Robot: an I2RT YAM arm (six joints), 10 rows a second.
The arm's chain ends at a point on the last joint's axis. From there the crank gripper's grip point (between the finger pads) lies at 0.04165 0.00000 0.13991 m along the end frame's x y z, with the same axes.
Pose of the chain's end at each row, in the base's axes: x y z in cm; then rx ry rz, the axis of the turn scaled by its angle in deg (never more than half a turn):
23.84 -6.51 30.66 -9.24 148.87 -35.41
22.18 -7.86 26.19 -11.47 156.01 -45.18
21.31 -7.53 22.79 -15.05 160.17 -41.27
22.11 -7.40 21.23 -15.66 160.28 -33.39
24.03 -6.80 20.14 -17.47 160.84 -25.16
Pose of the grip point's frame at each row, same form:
26.62 -12.97 17.87 -9.24 148.87 -35.41
22.73 -15.73 13.91 -11.47 156.01 -45.18
21.20 -14.80 10.13 -15.05 160.17 -41.27
22.35 -13.46 7.95 -15.66 160.28 -33.39
24.42 -11.56 6.34 -17.47 160.84 -25.16

